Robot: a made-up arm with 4 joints.
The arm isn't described. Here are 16 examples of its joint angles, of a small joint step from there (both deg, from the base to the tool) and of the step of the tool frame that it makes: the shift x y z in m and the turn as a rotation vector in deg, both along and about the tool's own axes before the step.
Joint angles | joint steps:
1: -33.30 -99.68 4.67 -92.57 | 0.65 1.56 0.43 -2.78
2: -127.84 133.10 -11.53 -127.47 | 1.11 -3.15 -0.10 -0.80
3: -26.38 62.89 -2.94 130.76 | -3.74 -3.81 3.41 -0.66
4: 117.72 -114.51 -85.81 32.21 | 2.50 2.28 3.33 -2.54
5: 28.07 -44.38 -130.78 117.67 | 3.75 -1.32 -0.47 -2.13
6: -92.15 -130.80 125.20 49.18 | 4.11 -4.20 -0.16 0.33
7: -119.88 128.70 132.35 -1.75 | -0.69 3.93 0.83 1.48
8: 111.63 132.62 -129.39 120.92 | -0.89 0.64 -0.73 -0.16
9: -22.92 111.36 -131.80 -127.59 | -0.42 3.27 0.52 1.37
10: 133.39 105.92 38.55 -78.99 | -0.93 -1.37 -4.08 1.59
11: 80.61 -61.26 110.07 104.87 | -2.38 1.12 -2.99 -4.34
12: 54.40 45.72 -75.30 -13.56 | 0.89 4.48 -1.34 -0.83
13: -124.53 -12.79 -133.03 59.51 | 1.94 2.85 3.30 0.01
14: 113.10 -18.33 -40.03 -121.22 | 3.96 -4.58 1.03 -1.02
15: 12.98 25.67 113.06 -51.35 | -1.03 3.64 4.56 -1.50
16: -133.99 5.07 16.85 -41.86 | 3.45 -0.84 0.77 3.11
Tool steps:
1: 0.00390 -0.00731 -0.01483 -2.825 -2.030 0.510
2: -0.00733 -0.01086 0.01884 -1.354 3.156 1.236
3: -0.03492 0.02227 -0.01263 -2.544 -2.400 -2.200
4: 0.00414 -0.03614 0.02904 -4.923 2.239 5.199
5: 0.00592 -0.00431 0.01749 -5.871 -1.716 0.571
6: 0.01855 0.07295 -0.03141 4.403 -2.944 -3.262
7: -0.01176 -0.04901 -0.01129 1.558 -0.769 4.747
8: -0.00197 -0.00444 0.00429 -1.049 -0.103 0.004
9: -0.01407 0.01343 -0.01284 0.971 -2.950 -2.383
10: -0.00178 0.00757 0.04775 2.319 5.453 -0.551
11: -0.00855 0.00904 0.00012 -5.936 -2.213 -1.312
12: 0.00422 0.00139 0.00287 -0.044 -0.353 3.148
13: -0.02066 -0.02114 0.03949 -1.535 5.895 2.107
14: -0.02760 -0.02788 0.00986 0.953 1.212 4.787
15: -0.01066 -0.05399 -0.05333 -0.676 -6.088 5.528
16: 0.00230 0.02770 -0.00488 6.311 -0.936 -0.886
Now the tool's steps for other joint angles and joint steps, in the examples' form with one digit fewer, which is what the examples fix.
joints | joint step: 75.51 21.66 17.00 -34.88 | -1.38 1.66 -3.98 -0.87
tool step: 0.0052 0.0016 0.0143 -1.96 2.03 -1.41
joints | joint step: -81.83 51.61 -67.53 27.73 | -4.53 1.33 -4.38 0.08
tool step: 0.0132 0.0013 -0.0077 -4.24 -2.62 -2.06
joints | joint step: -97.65 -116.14 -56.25 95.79 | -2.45 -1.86 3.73 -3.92
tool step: -0.0073 -0.0110 0.0119 -1.50 1.89 0.24
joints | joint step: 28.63 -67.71 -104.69 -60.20 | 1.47 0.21 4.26 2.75
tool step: -0.0019 -0.0203 -0.0351 1.30 -3.69 2.53
